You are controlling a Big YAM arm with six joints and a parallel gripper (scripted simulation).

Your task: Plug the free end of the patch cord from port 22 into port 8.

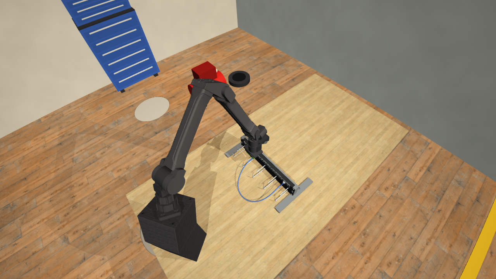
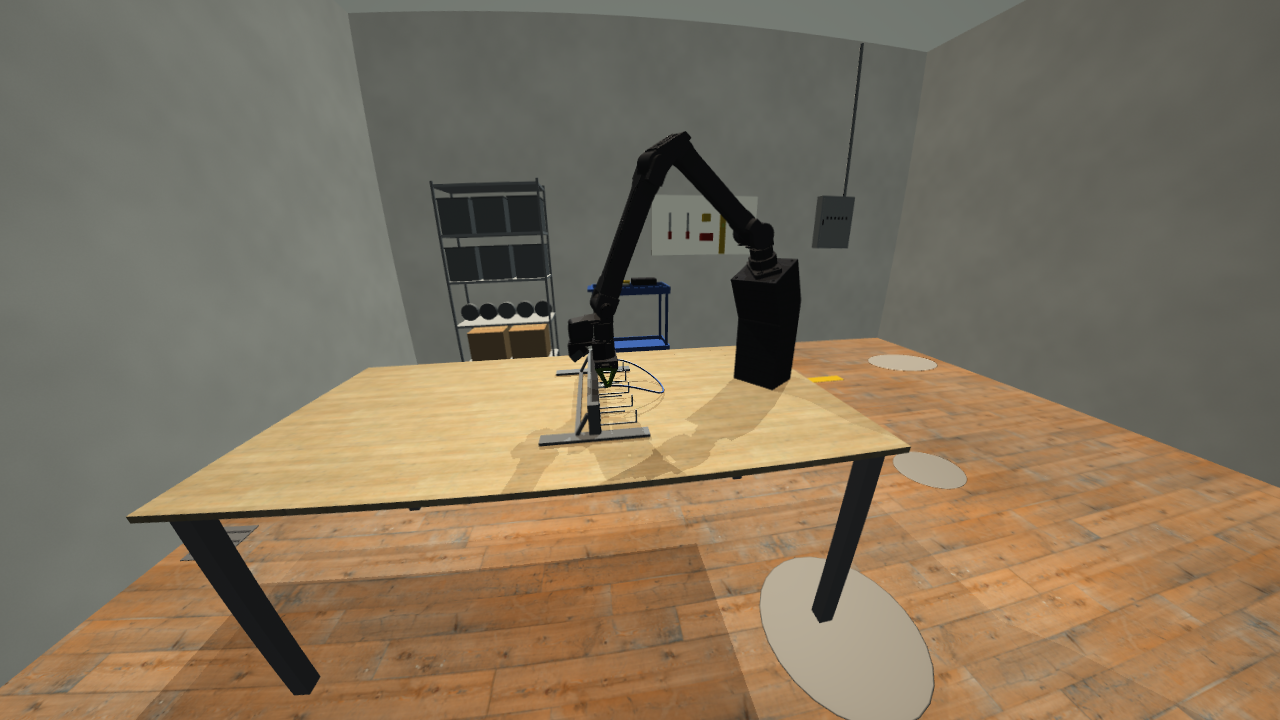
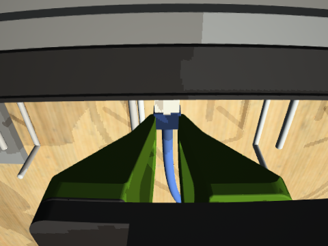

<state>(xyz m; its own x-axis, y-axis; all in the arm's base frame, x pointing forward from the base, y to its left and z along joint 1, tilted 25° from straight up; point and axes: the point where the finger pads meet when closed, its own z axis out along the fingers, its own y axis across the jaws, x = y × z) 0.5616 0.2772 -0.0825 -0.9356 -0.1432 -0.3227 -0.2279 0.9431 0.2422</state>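
The cord plug is 20 mm ahead of my hand and 10 mm to the left of it.
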